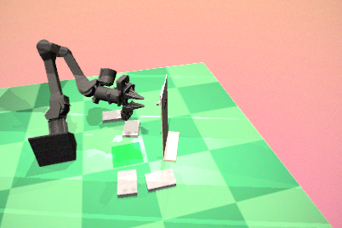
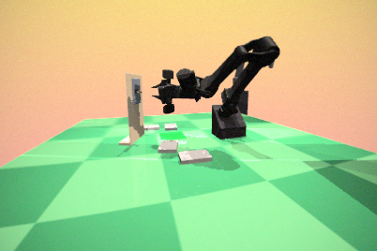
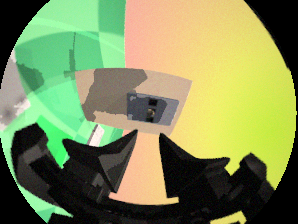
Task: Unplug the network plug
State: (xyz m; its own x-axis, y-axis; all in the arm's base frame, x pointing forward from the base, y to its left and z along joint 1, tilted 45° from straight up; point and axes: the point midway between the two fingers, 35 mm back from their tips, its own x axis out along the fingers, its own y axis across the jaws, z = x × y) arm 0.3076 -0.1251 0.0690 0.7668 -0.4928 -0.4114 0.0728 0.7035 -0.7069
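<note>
Now: the network plug 6 cm ahead of my gripper tip and 3 cm to the right of it. The rest, counted from my gripper tip: upright panel (9 cm below, 8 cm ahead, 4 cm to the right); green marked square (23 cm below, 10 cm behind, 2 cm to the right).
</note>
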